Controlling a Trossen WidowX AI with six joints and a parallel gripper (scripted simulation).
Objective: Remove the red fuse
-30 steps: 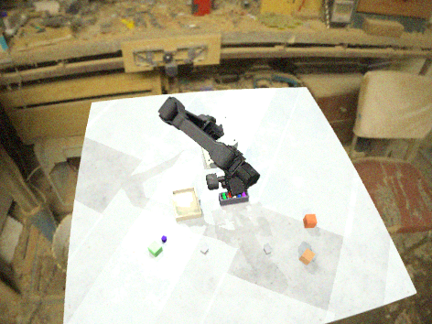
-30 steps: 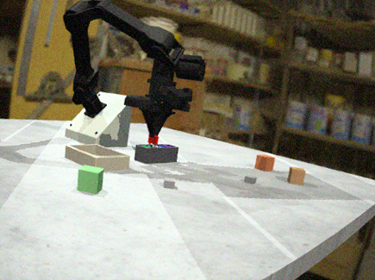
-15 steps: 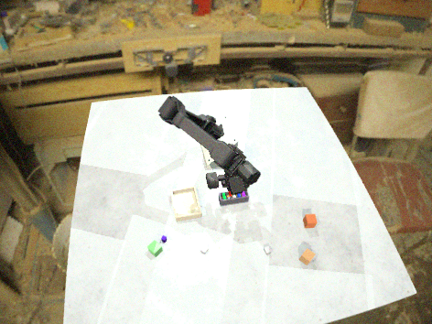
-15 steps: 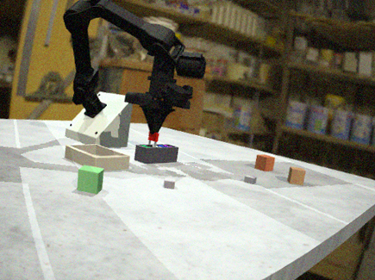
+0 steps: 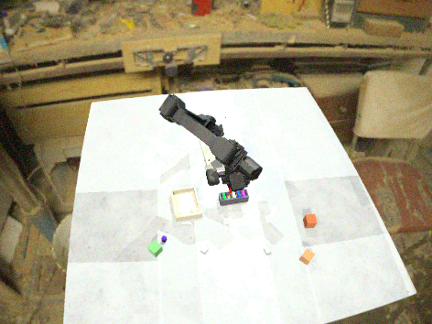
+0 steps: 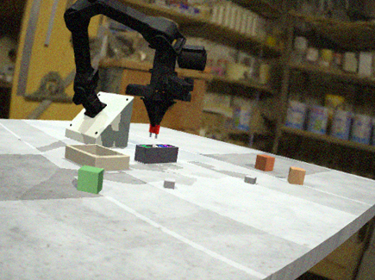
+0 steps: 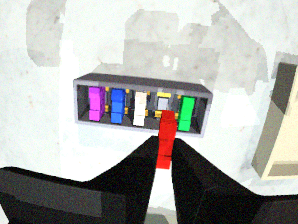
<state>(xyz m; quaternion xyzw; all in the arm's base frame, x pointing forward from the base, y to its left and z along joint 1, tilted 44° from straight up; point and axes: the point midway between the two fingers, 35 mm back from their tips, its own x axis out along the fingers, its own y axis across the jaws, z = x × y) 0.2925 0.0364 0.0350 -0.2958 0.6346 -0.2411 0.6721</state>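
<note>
Right now my gripper tip is 17 cm to the left of the beige tray and 9 cm above it. Also, from my gripper tip: red fuse (1 cm below); green fuse (7 cm below, 2 cm to the right); white fuse (7 cm below, 2 cm to the left).
</note>
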